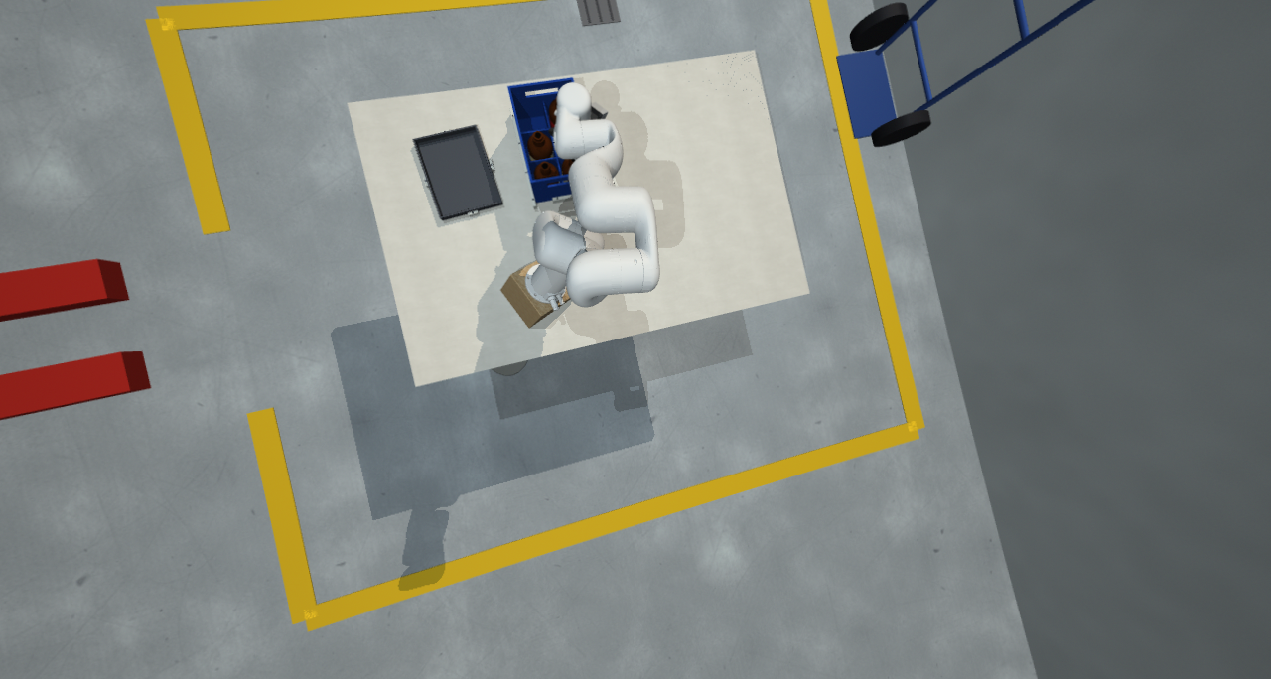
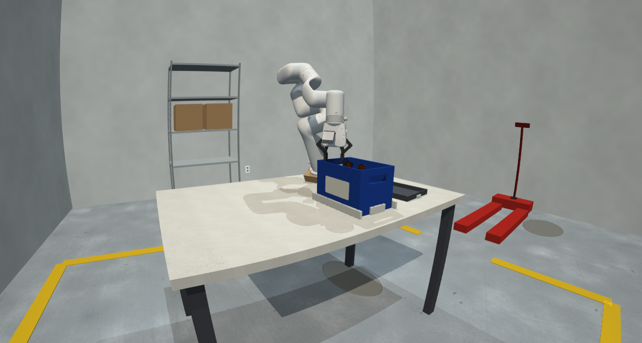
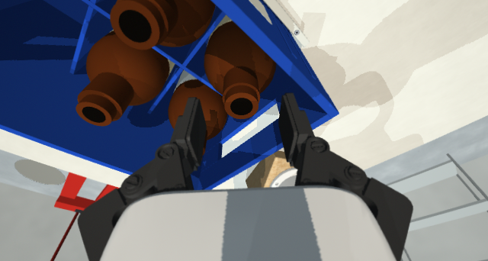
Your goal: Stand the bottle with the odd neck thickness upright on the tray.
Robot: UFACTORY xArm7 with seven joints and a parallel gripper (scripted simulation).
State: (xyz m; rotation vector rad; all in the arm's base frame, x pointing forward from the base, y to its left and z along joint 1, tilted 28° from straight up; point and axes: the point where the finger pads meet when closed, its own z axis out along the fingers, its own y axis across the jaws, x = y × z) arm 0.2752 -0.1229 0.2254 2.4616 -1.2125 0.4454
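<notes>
The blue crate is 100 mm below my hand, 90 mm ahead of it and 30 mm to the left of it. Round my hand: dark grey tray (320 mm to the left, 170 mm below, 130 mm ahead).
</notes>
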